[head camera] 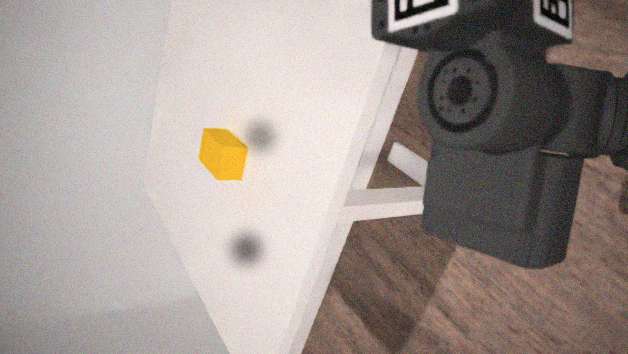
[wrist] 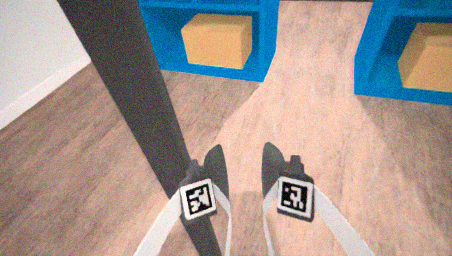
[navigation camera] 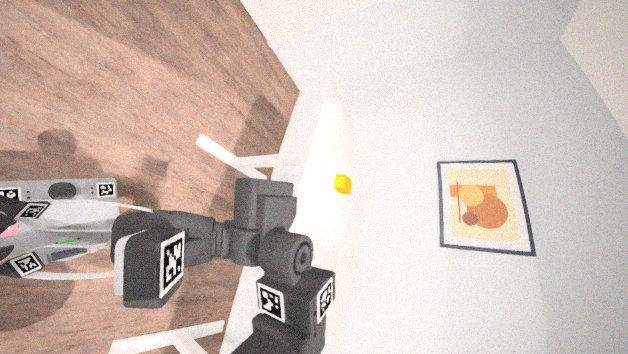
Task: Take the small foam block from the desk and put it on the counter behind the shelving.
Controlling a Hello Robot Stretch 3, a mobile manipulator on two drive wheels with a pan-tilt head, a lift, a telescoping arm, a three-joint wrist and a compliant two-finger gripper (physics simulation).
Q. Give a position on a white desk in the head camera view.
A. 300,91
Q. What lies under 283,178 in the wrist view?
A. My gripper.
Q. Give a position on a framed picture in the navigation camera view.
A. At 482,207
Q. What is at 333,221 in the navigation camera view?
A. A white desk.
